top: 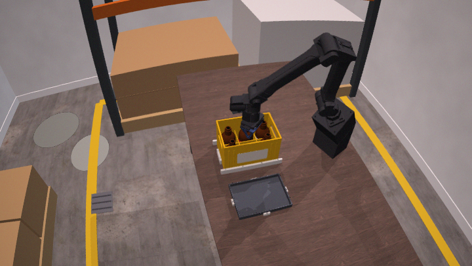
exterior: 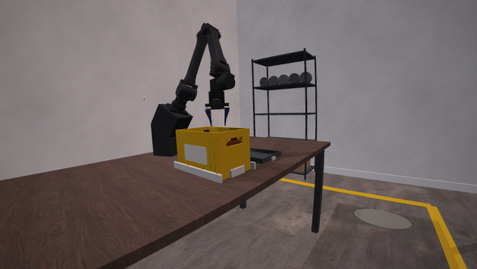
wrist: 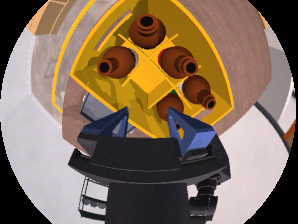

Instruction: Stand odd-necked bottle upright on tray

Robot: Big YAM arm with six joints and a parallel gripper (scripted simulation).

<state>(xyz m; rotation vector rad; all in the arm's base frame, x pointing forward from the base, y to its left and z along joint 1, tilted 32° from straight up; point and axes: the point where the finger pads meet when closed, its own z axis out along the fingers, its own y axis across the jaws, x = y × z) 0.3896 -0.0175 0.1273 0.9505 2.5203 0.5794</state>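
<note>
The yellow crate is 110 mm below my hand, 40 mm to the right of it and 10 mm ahead of it. Round my hand: glass bottle (110 mm below, 90 mm ahead, 10 mm to the left); then dark tray (230 mm to the left, 180 mm below, 20 mm behind).
</note>
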